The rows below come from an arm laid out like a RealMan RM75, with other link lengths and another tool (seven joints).
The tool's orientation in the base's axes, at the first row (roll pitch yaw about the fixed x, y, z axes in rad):
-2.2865 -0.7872 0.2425
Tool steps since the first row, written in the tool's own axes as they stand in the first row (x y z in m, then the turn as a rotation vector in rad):
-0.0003 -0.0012 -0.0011 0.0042 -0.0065 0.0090
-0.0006 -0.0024 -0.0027 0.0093 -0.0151 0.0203
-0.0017 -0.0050 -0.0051 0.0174 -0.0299 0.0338
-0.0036 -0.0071 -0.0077 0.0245 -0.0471 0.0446
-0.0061 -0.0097 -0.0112 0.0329 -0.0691 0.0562
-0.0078 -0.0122 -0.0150 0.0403 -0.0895 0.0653
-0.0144 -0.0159 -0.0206 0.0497 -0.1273 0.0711
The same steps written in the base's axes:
-0.0013 -0.0004 0.0009 0.0009 0.0116 0.0023
-0.0028 -0.0012 0.0021 0.0016 0.0264 0.0052
-0.0059 -0.0021 0.0038 0.0008 0.0467 0.0126
-0.0093 -0.0035 0.0048 -0.0030 0.0658 0.0218
-0.0138 -0.0056 0.0060 -0.0090 0.0882 0.0341
-0.0176 -0.0078 0.0079 -0.0153 0.1075 0.0460
-0.0262 -0.0117 0.0078 -0.0329 0.1332 0.0701

